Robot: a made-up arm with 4 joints.
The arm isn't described. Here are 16 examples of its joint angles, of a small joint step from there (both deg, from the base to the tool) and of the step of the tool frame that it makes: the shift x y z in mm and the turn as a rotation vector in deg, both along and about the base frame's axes.
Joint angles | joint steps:
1: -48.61 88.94 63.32 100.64 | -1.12 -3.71 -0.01 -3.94
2: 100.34 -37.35 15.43 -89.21 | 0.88 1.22 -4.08 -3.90
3: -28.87 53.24 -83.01 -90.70 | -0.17 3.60 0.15 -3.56
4: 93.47 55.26 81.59 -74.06 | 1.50 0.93 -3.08 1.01
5: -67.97 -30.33 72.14 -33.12 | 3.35 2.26 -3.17 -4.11
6: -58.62 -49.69 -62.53 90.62 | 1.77 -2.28 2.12 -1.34
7: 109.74 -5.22 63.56 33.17 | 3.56 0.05 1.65 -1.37
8: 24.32 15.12 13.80 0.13 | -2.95 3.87 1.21 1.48
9: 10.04 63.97 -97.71 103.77 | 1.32 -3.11 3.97 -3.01
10: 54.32 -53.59 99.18 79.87 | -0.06 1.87 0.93 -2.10
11: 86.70 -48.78 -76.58 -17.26 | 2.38 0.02 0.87 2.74
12: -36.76 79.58 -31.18 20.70 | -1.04 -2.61 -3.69 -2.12
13: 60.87 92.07 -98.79 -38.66 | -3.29 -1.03 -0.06 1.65
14: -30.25 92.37 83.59 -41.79 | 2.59 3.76 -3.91 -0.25
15: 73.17 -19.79 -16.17 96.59 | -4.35 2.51 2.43 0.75
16: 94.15 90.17 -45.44 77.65 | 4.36 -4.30 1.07 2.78
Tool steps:
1: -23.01 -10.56 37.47 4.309 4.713 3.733
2: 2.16 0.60 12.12 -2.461 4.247 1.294
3: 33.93 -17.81 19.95 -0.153 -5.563 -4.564
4: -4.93 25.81 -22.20 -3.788 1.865 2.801
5: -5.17 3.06 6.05 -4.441 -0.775 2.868
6: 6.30 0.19 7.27 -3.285 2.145 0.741
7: 3.42 -5.26 -26.71 -4.130 -1.952 0.956
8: -8.89 -12.92 19.80 4.524 -4.322 -0.076
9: 2.25 -11.82 12.30 3.065 -0.283 -1.183
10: -1.02 0.27 -1.98 -1.402 -1.118 -0.536
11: 9.55 18.78 -17.65 -3.139 0.395 -1.802
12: 0.26 3.01 -4.47 -1.868 2.391 0.397
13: -21.15 -5.32 -16.11 2.223 0.865 -2.997
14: -7.69 27.45 38.15 -6.590 -1.166 -1.367
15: -17.71 -39.70 33.78 4.807 -3.690 -0.088
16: 5.45 65.19 10.82 -6.054 2.410 -4.888
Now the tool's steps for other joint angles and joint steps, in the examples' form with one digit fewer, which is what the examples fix.
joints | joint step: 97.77 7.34 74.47 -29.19 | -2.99 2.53 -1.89 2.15
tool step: -13.6 15.9 -0.4 4.28 2.42 3.11
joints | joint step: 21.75 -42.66 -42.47 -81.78 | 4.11 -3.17 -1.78 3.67
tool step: -19.7 10.9 38.5 -0.90 6.77 -0.32
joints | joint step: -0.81 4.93 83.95 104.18 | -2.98 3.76 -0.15 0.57
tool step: -29.0 -10.9 -37.2 2.65 -4.57 -1.10
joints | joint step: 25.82 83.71 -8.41 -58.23 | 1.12 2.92 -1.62 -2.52
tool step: 9.3 -1.9 5.7 -1.99 -3.95 -0.69
